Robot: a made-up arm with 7 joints.
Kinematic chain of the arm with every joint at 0, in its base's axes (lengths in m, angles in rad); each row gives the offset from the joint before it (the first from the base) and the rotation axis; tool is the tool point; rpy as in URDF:
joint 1: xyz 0 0 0.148 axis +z
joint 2: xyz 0 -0.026 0.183 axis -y
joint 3: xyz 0 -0.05 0.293 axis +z
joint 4: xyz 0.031 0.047 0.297 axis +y
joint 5: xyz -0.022 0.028 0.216 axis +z
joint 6: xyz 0 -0.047 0.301 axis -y
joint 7: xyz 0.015 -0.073 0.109 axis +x
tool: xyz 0 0 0 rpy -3.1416 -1.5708 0
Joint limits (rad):
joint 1: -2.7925..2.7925
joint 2: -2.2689..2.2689
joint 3: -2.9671..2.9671
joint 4: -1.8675..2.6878
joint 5: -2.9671..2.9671
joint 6: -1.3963..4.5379
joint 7: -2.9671..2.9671
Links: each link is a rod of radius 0.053 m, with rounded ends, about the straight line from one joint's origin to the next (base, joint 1, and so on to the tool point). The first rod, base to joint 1, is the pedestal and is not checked.
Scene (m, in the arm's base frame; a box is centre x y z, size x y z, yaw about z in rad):
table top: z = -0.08
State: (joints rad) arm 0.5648 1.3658 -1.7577 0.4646 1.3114 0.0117 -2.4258
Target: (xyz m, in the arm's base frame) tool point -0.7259 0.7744 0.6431
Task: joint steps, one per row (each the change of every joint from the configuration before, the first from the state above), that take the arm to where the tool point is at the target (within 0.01 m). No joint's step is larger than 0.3 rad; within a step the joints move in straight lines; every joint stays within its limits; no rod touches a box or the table.
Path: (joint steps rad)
1: -0.2165 -0.0052 0.0164 -0.2689 -0.0258 0.0237 0.0000
2: -0.2164 -0.0053 0.0163 -0.2688 -0.0257 0.0236 0.0000
3: -0.2165 -0.0052 0.0164 -0.2689 -0.0258 0.0237 0.0000
4: -0.2165 -0.0052 0.0164 -0.2689 -0.0258 0.0236 0.0000
5: -0.2164 -0.0052 0.0164 -0.2688 -0.0258 0.0237 0.0000

